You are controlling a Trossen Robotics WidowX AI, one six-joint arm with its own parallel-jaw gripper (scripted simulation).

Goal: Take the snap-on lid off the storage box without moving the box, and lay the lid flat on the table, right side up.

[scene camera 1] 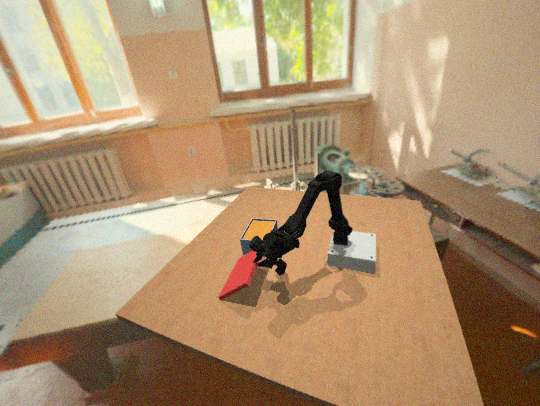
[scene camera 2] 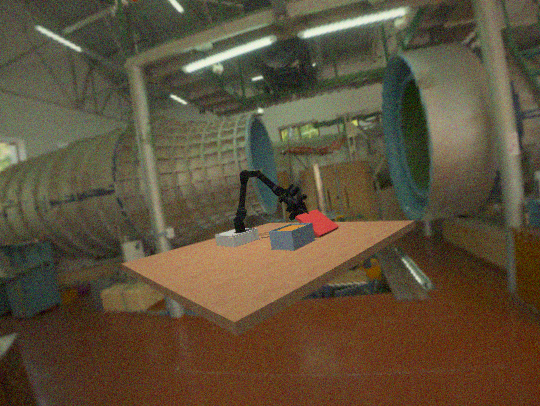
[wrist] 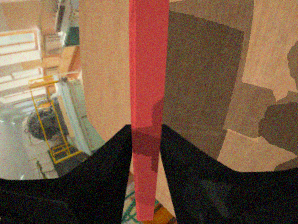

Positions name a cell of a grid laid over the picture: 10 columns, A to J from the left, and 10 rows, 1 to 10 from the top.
Labels:
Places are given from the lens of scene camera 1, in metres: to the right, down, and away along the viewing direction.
lid (scene camera 1: E7): -0.12, 0.30, 0.97

